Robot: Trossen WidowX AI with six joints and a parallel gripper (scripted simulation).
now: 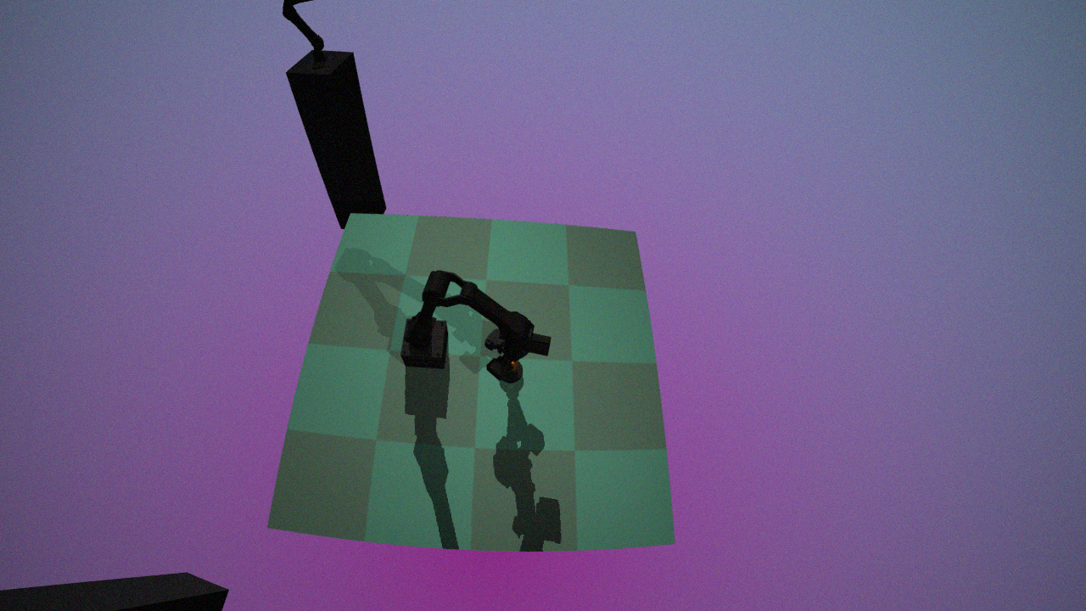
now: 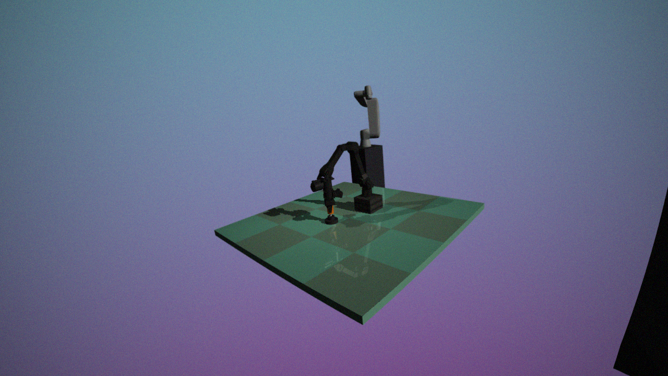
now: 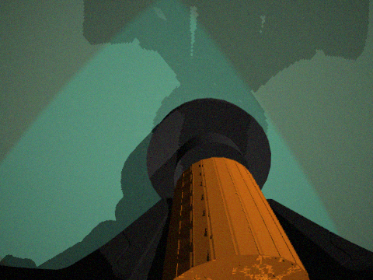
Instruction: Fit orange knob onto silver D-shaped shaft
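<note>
Right now my gripper tip is 40 mm above the round pedestal. The rest, counted from my gripper tip: orange knob (30 mm above).
</note>
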